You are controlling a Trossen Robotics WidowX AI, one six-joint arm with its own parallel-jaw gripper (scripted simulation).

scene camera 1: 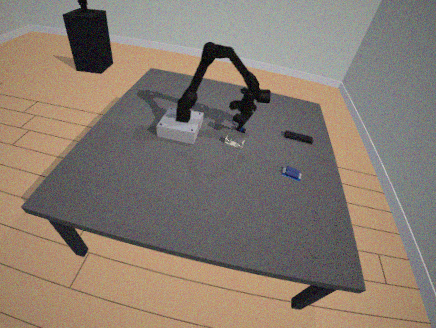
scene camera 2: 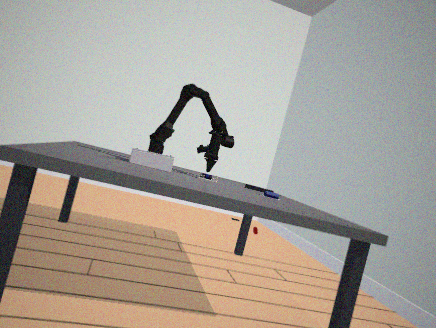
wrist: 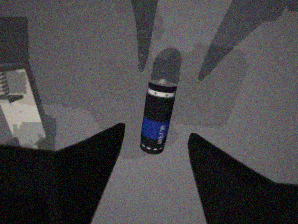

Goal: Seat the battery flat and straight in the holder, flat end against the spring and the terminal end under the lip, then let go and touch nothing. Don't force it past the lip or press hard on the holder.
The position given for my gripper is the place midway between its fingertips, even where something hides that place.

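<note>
My gripper (wrist: 157, 133) is visible, together with a battery (wrist: 160, 96).
</note>
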